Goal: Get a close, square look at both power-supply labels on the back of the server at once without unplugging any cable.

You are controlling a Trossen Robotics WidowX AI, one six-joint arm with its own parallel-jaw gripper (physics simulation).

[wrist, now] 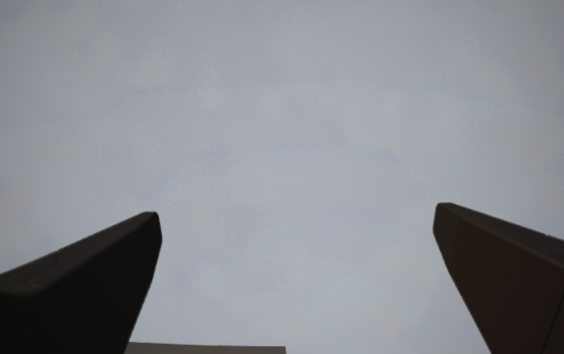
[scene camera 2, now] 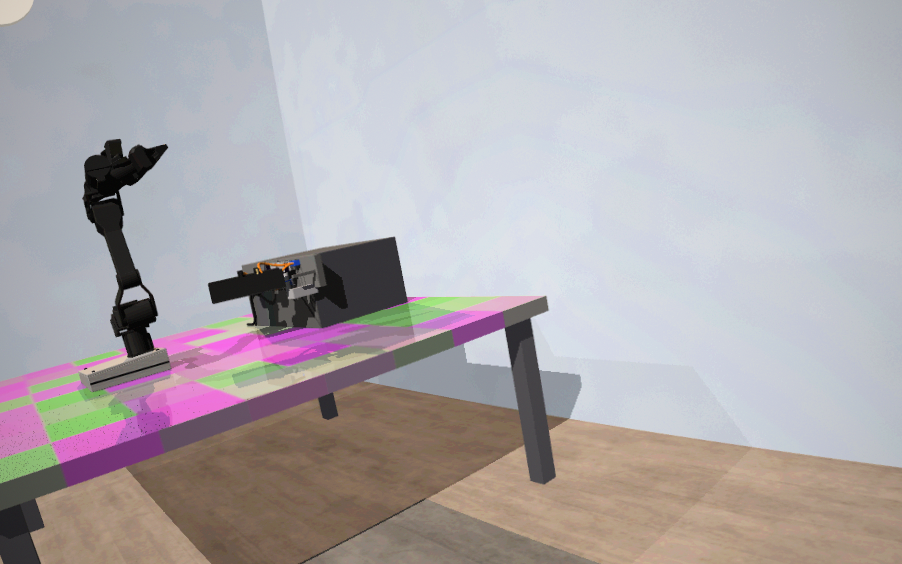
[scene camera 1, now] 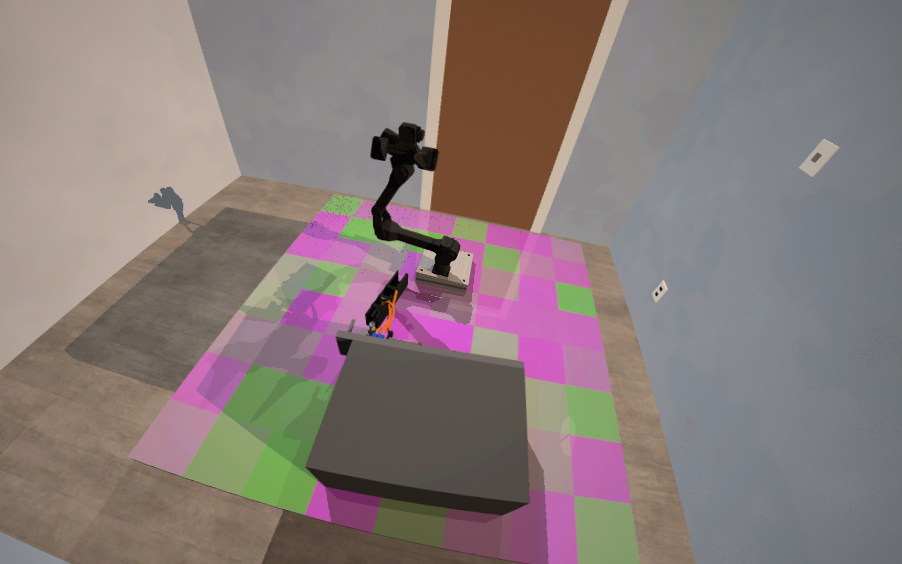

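Pixels of known places: gripper, between the fingertips: (wrist: pixel 298 222) (scene camera 2: pixel 162 150) (scene camera 1: pixel 397 154); arm's base, origin of its link: (scene camera 2: pixel 140 353) (scene camera 1: pixel 441 269).
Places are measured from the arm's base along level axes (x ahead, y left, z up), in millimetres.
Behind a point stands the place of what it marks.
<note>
The server is a large dark grey box (scene camera 1: pixel 425 419) @(x 636, y 78, z 159 mm) (scene camera 2: pixel 364 285) @(x 638, y -136, z 37 mm) on the table. A black hinged bar (scene camera 1: pixel 376 307) @(x 357, y -130, z 141 mm) (scene camera 2: pixel 246 286) @(x 284, y -134, z 114 mm) sticks out from its cabled back, on the side towards the arm's base. Orange cables (scene camera 1: pixel 391 311) @(x 339, y -92, z 115 mm) (scene camera 2: pixel 267 266) run beside the bar. The two power-supply labels cannot be made out in any view. My gripper (scene camera 1: pixel 403 156) @(x 135, y -140, z 494 mm) (scene camera 2: pixel 163 147) @(x 135, y -140, z 494 mm) (wrist: pixel 298 222) @(x 135, y -140, z 494 mm) is open and empty, high above the table and well apart from the server. In the wrist view, pale wall shows between the fingers, and a grey-brown edge (wrist: pixel 210 350) @(x 749, y 28, z 158 mm) shows at the bottom.
The arm's white base plate (scene camera 1: pixel 441 285) @(x 49, y 15, z -36 mm) (scene camera 2: pixel 126 369) @(x -59, y -91, z -17 mm) stands on the pink and green checked table (scene camera 1: pixel 605 525) @(x 736, y 582, z -48 mm) (scene camera 2: pixel 525 304) @(x 780, y -636, z -51 mm), behind the server in scene camera 1. A brown door (scene camera 1: pixel 518 99) and a blue-grey wall stand beyond the arm.
</note>
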